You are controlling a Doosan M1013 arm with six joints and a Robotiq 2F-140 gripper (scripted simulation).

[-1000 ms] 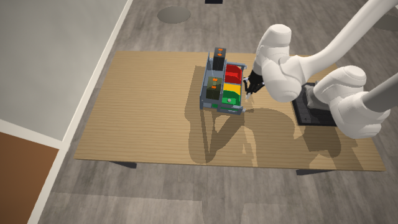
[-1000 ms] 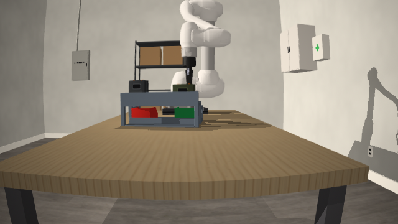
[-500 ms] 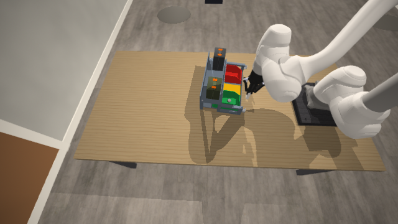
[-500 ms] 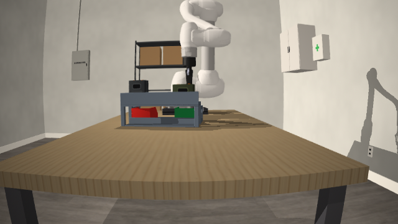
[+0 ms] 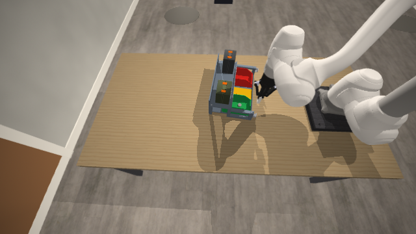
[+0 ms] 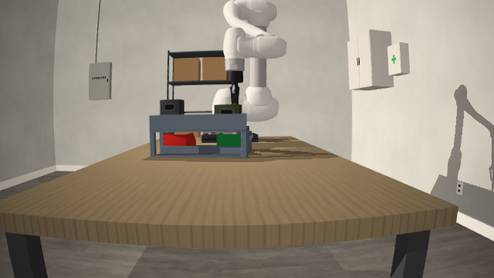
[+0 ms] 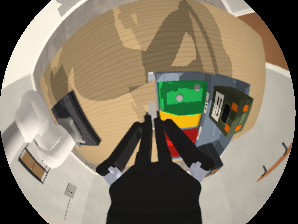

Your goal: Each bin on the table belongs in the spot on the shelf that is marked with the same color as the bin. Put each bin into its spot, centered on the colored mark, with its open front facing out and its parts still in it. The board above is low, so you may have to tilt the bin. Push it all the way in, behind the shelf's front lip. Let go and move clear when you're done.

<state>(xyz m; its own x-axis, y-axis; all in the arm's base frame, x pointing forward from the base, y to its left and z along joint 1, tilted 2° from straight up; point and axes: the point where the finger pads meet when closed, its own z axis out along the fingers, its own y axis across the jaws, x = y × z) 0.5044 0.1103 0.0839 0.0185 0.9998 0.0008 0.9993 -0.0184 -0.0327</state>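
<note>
The green bin lies 11 cm ahead of my hand and 10 cm below it. Round my hand: red bin: 11 cm ahead, 23 cm to the right, 10 cm below.
</note>
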